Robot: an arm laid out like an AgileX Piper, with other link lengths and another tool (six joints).
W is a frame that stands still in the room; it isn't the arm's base.
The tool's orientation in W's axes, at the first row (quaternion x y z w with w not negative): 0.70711, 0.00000, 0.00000, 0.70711
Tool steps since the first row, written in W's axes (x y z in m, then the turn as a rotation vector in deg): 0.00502, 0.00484, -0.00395, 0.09, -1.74, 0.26; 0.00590, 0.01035, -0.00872, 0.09, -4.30, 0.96; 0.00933, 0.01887, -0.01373, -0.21, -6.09, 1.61; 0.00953, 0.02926, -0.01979, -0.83, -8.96, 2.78; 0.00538, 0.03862, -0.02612, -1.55, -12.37, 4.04; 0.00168, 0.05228, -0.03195, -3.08, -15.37, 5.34; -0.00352, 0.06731, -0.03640, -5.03, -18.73, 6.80; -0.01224, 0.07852, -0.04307, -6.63, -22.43, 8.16; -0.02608, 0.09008, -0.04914, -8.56, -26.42, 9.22
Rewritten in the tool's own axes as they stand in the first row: 0.00502, -0.00395, -0.00484, 0.09, 0.26, 1.74; 0.00590, -0.00872, -0.01035, 0.09, 0.96, 4.30; 0.00933, -0.01373, -0.01887, -0.21, 1.61, 6.09; 0.00953, -0.01979, -0.02926, -0.83, 2.78, 8.96; 0.00538, -0.02612, -0.03862, -1.55, 4.04, 12.37; 0.00168, -0.03195, -0.05228, -3.08, 5.34, 15.37; -0.00352, -0.03640, -0.06731, -5.03, 6.80, 18.73; -0.01224, -0.04307, -0.07852, -6.63, 8.16, 22.43; -0.02608, -0.04914, -0.09008, -8.56, 9.22, 26.42
